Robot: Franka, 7 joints.
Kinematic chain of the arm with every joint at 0, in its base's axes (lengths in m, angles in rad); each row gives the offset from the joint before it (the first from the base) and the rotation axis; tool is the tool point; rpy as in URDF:
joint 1: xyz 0 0 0.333 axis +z
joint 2: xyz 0 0 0 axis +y
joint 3: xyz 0 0 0.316 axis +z
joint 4: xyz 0.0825 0 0 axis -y
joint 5: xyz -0.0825 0 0.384 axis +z
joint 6: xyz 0 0 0 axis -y
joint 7: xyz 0.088 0 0 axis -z
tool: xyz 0 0 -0.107 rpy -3.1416 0 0
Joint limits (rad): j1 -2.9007..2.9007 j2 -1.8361..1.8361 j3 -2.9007..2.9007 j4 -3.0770..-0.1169 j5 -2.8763..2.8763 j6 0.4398..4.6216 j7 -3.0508..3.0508
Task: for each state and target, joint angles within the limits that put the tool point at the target. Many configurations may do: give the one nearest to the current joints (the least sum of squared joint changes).
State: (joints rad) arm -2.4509 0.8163 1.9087 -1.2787 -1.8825 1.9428 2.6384
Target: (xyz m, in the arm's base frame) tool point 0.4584 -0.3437 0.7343
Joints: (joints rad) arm -2.1248 0.6155 1.9909 -1.6833 -1.8392 1.9933 2.6384
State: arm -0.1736 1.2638 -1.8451 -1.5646 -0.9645 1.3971 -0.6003
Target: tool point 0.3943 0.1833 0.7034
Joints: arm 0.7372 1.8361 -2.6280 -1.6224 -0.9985 0.9064 -0.6003
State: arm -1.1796 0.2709 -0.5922 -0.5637 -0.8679 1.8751 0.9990
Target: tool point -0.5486 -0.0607 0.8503
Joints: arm -1.8934 0.1285 -1.1352 -1.1533 -0.8651 1.8088 0.9990
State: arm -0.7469 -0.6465 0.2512 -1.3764 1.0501 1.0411 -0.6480
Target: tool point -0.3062 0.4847 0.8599
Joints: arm -0.5736 -1.1881 0.3858 -0.7616 1.2675 1.4368 -0.6480
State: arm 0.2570 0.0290 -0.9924 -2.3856 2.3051 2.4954 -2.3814
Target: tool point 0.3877 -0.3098 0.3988
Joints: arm 0.2557 -0.2402 -0.9078 -2.3758 2.3070 2.5052 -2.3814
